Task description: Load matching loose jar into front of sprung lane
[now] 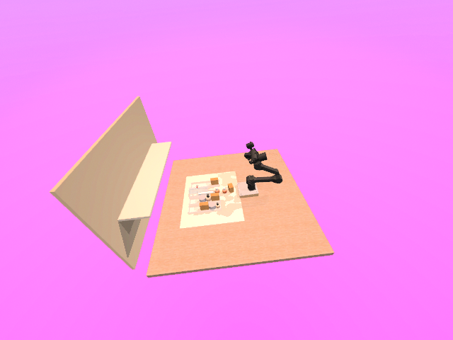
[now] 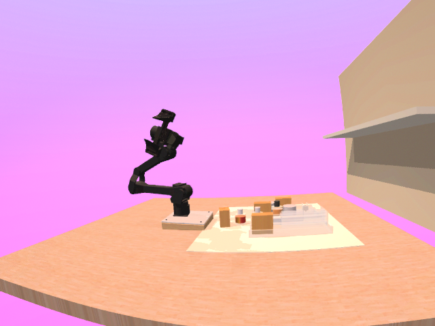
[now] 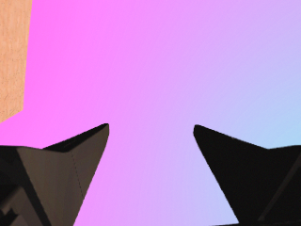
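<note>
My gripper tip is 25 cm short of the block, 12 cm to the right of it and 36 cm above it. The rest, counted from my gripper tip: shelf (89 cm ahead, 7 cm to the left, 3 cm below); clear lane rack (54 cm ahead, 7 cm to the left, 38 cm below).
</note>
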